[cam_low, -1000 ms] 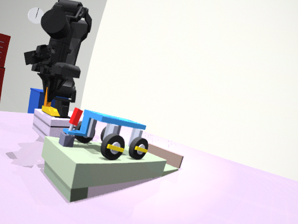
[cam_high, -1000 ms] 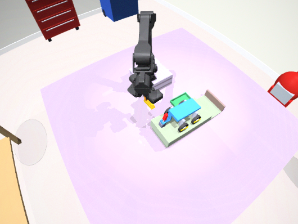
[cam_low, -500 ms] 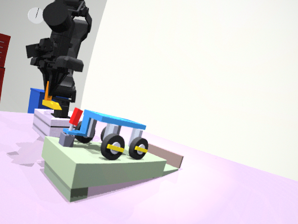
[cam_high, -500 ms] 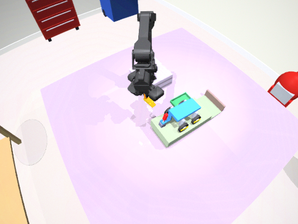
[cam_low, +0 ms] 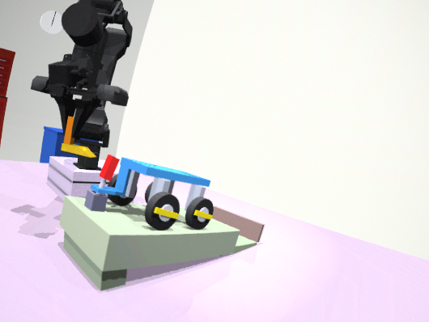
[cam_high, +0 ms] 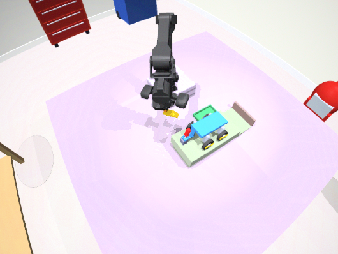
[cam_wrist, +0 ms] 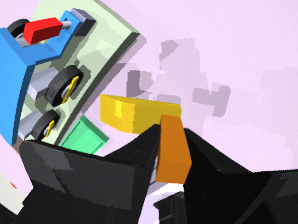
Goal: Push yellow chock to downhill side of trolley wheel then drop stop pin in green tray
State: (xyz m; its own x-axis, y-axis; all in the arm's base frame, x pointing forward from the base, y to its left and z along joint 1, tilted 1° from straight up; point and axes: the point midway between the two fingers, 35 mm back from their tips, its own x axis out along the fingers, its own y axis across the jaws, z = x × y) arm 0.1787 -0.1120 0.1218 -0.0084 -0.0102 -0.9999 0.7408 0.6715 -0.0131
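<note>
The yellow chock is 2 cm ahead of my gripper tip, 1 cm to the left of it and 1 cm below it. Also, from my gripper tip: red-headed stop pin 13 cm ahead, 2 cm to the left, 5 cm below; blue trolley 14 cm ahead, 13 cm to the left, 6 cm below; pale green ramp 14 cm ahead, 14 cm to the left, 13 cm below.
</note>
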